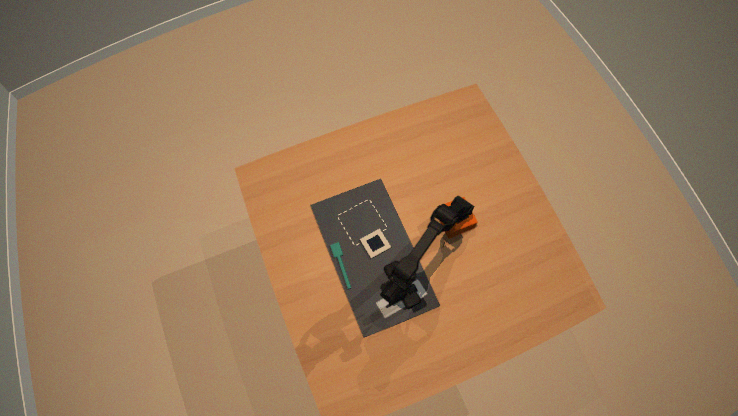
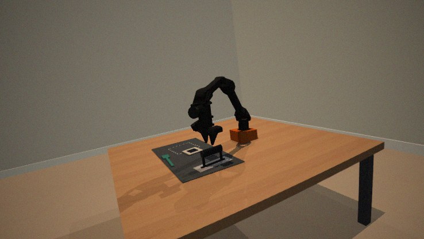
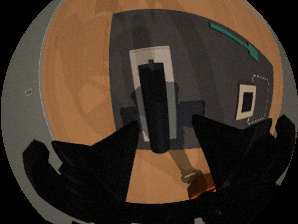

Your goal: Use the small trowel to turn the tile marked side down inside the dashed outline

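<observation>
My gripper tip is now 7 cm above the grey trowel, 2 cm short of it and 1 cm to the right of it. Round my gripper tip: tile 26 cm to the right, 10 cm below, 3 cm behind; dark mat 22 cm to the right, 13 cm below.
</observation>
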